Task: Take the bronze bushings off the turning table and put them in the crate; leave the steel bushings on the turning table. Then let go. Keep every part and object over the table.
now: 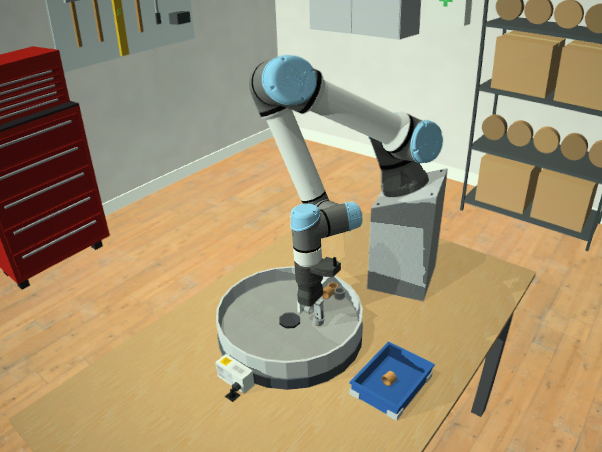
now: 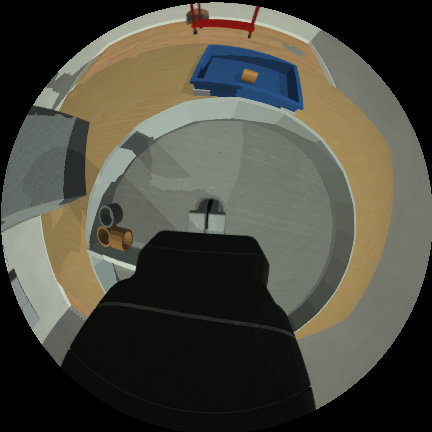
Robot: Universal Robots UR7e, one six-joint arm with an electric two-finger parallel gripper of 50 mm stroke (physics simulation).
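Places are measured from the arm's base along level axes (x ahead, y left, z up), in centimetres.
Pixels of known places: gripper, between the fingertips: (image 1: 319, 319) (image 2: 210, 208); arm's base, origin of its link: (image 1: 405, 186).
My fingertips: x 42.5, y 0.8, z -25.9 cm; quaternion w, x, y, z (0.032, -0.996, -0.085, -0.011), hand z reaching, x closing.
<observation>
Ahead of a thing's pixels: the offset from my fingertips to its top centre.
The grey turning table (image 1: 291, 362) (image 2: 225, 109) stands mid-table with a black hub @(dx +4.2, dy -7.8, dz -1.8 cm) (image 1: 288, 320) at its centre. My gripper (image 1: 305, 310) (image 2: 210, 208) hangs low inside it, right of the hub, shut on the wall of a steel bushing (image 1: 318, 311) (image 2: 209, 203). At the far rim lie a bronze bushing @(dx -11.8, dy -7.0, dz +0.6 cm) (image 1: 331, 289) (image 2: 116, 238) and a second steel bushing @(dx -14.2, dy -4.1, dz -0.1 cm) (image 1: 339, 292) (image 2: 111, 214), side by side. The blue crate @(dx +1.0, dy +26.6, dz -2.9 cm) (image 1: 359, 384) (image 2: 282, 92) sits on the table just right of the turning table and holds one bronze bushing @(dx +1.0, dy +25.7, dz -4.2 cm) (image 1: 389, 378) (image 2: 249, 76).
The arm's grey pedestal (image 1: 403, 243) (image 2: 36, 169) stands behind the turning table. A small white box @(dx +27.5, dy -6.1, dz -2.1 cm) (image 1: 233, 372) sits at the turning table's front left. The table's right edge runs close past the crate. A red tool chest (image 1: 43, 160) stands on the floor at left.
</observation>
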